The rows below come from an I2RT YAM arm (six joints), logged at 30 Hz.
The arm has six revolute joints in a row. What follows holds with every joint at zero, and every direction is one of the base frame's. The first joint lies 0.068 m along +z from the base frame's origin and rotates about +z. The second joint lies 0.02 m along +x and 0.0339 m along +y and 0.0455 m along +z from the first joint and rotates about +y. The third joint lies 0.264 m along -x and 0.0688 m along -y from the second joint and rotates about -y. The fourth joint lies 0.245 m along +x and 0.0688 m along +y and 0.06 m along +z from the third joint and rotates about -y. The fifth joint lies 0.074 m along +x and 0.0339 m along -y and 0.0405 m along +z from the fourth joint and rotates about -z. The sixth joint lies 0.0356 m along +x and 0.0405 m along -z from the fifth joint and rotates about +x. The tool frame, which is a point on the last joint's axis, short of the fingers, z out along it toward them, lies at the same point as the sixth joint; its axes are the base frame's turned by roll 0, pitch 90 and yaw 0 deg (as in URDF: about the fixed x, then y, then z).
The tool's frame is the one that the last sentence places.
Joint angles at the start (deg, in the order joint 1, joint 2, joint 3, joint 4, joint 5, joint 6): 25.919, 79.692, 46.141, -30.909, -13.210, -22.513
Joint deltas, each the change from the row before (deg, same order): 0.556, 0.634, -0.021, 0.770, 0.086, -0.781; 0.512, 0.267, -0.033, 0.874, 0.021, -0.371; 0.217, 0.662, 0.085, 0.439, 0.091, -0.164; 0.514, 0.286, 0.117, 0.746, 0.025, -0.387; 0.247, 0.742, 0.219, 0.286, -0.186, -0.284; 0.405, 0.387, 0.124, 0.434, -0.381, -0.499; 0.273, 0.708, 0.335, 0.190, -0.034, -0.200; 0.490, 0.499, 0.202, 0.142, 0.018, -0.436; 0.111, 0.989, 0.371, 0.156, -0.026, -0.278; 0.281, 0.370, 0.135, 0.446, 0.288, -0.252; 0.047, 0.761, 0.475, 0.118, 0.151, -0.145; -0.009, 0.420, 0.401, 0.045, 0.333, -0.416; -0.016, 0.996, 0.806, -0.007, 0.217, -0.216; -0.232, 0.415, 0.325, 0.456, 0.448, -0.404; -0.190, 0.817, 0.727, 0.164, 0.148, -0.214; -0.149, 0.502, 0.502, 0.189, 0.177, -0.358
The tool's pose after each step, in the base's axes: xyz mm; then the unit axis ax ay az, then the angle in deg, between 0 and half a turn. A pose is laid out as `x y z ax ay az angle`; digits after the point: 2 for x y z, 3 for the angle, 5 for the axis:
228.27 122.72 187.68 -0.44117 0.88931 0.12038 154.889
228.71 125.52 187.12 -0.44849 0.88561 0.12062 154.335
229.92 127.20 185.10 -0.45118 0.88434 0.11990 154.473
230.56 130.18 185.09 -0.45860 0.88049 0.12009 153.914
231.81 132.26 183.26 -0.46271 0.87814 0.12156 154.156
232.17 134.86 182.61 -0.47029 0.87366 0.12471 153.996
233.53 137.08 181.34 -0.47376 0.87173 0.12510 154.189
233.68 139.80 180.26 -0.48061 0.86798 0.12501 154.348
235.73 141.57 177.82 -0.48318 0.86658 0.12478 154.787
236.57 143.40 177.16 -0.48704 0.86476 0.12241 154.566
238.85 144.85 176.12 -0.48816 0.86434 0.12087 154.712
240.68 145.60 176.15 -0.49089 0.86331 0.11718 154.618
244.19 147.35 175.44 -0.49198 0.86300 0.11481 154.776
247.01 147.30 175.41 -0.49309 0.86303 0.10976 154.321
250.80 148.22 175.21 -0.49318 0.86323 0.10770 154.198
253.55 148.75 175.39 -0.49473 0.86266 0.10518 153.950

